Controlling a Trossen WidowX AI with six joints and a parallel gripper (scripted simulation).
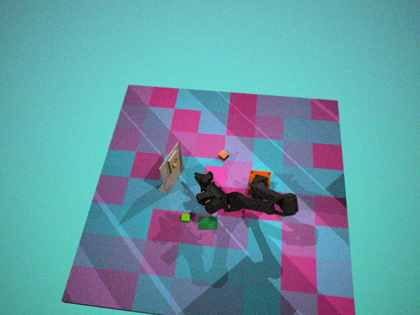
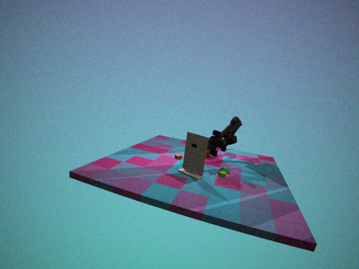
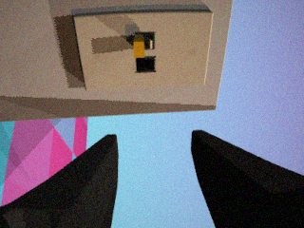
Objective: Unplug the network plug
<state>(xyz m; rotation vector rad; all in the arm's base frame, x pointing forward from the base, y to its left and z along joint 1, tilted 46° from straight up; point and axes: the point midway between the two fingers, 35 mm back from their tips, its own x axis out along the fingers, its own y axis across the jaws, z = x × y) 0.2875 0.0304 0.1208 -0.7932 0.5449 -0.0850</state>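
My gripper tip is 11 cm short of the network plug and 3 cm to the left of it. From my gripper tip the other things lie so: pink square (7 cm behind, 12 cm to the right, 20 cm below); then grey panel (13 cm ahead, 4 cm to the right, 7 cm below).
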